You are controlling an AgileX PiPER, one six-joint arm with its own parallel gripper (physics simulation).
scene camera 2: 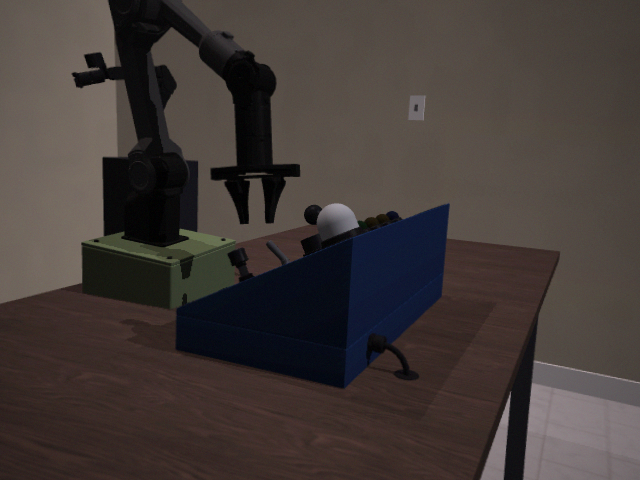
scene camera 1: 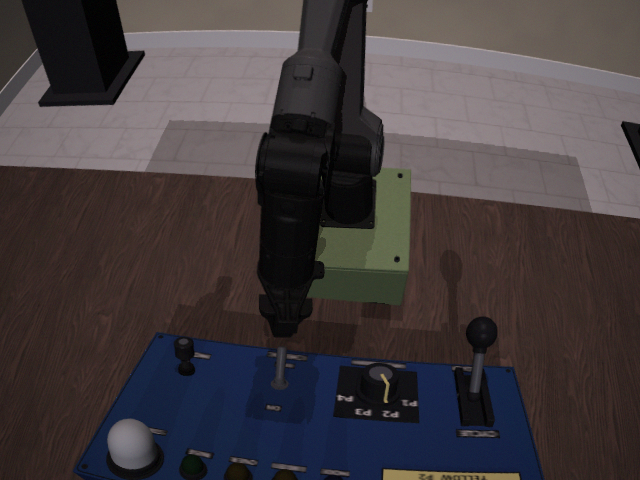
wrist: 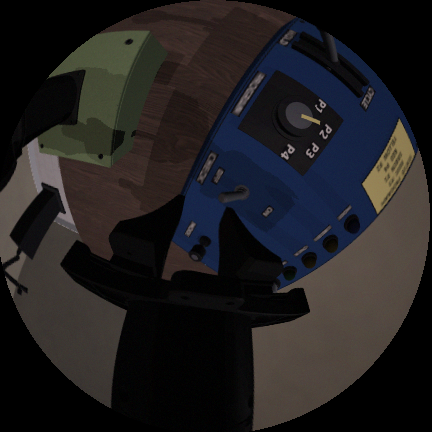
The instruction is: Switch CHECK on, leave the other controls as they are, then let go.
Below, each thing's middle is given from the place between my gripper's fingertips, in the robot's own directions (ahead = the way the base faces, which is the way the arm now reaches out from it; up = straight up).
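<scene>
The sloping blue panel (scene camera 1: 227, 409) is 6 cm to the left of my hand, 13 cm ahead of it and 5 cm below it. With the pointer dial (wrist: 294, 117), I find my hand 12 cm to the right of it, 5 cm above it and 5 cm short of it.
</scene>
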